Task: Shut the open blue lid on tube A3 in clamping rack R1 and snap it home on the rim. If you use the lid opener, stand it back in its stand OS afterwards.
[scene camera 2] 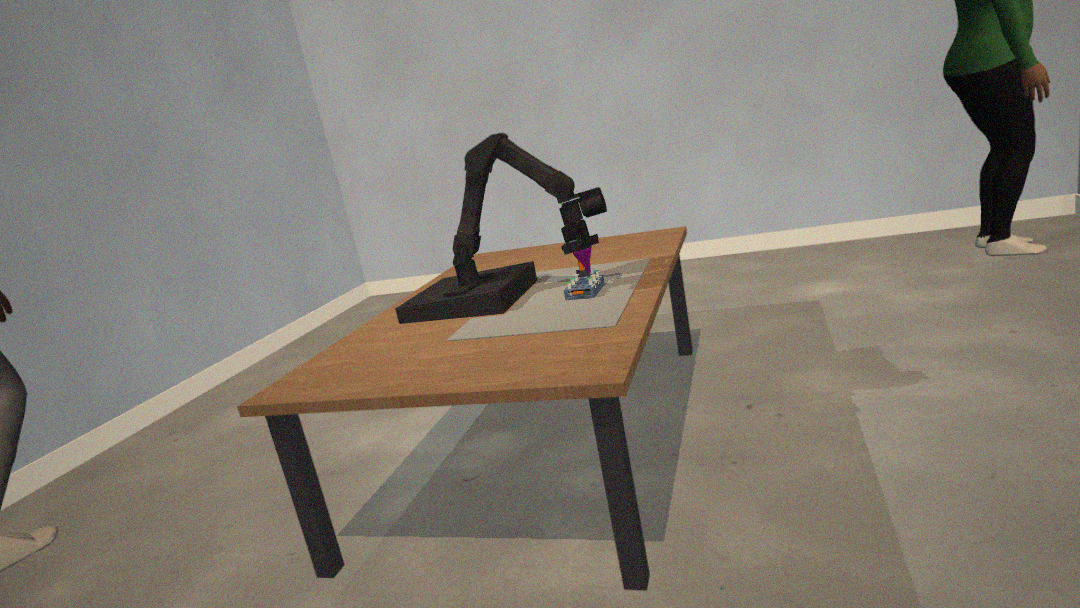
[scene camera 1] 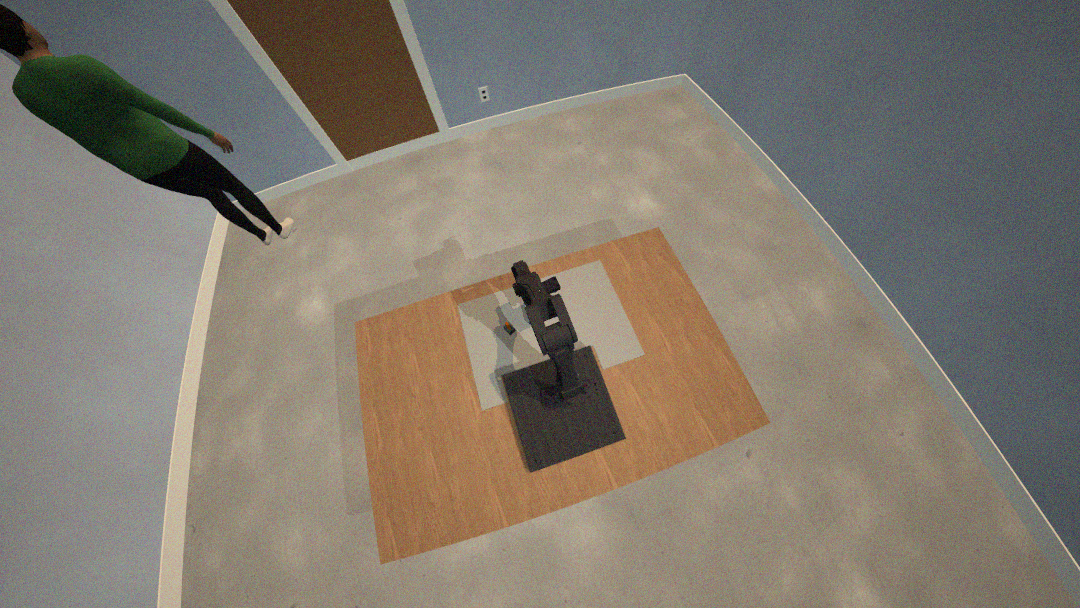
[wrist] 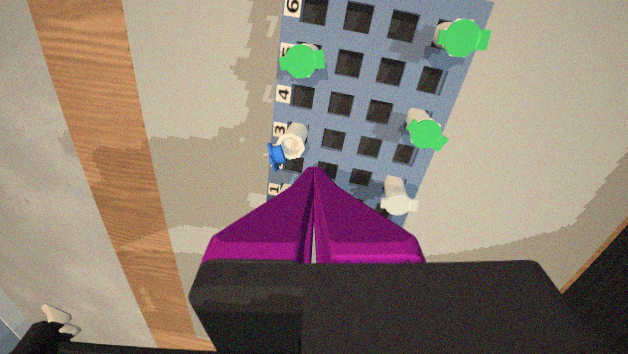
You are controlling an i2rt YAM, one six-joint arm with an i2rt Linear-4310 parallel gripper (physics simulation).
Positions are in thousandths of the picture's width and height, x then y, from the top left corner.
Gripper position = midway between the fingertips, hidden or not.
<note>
The gripper (wrist: 501, 501) is shut, holding nothing. Further things: a grey mat (wrist: 840, 490).
</note>
